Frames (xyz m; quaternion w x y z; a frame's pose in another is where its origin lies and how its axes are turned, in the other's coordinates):
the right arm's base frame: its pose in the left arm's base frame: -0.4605 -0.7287 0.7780 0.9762 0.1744 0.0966 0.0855
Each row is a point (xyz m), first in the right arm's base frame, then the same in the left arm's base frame.
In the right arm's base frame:
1: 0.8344 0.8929 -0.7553
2: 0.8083 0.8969 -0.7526
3: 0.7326 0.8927 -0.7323
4: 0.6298 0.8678 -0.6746
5: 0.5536 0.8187 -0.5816
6: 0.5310 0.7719 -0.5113
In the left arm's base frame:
1: 0.0622 0.5089 0.2690
2: 0.0370 0.5065 0.2771
3: -0.0312 0.4809 0.3063
4: -0.1146 0.4185 0.3668
5: -0.1614 0.3277 0.4470
6: -0.1617 0.2571 0.4986

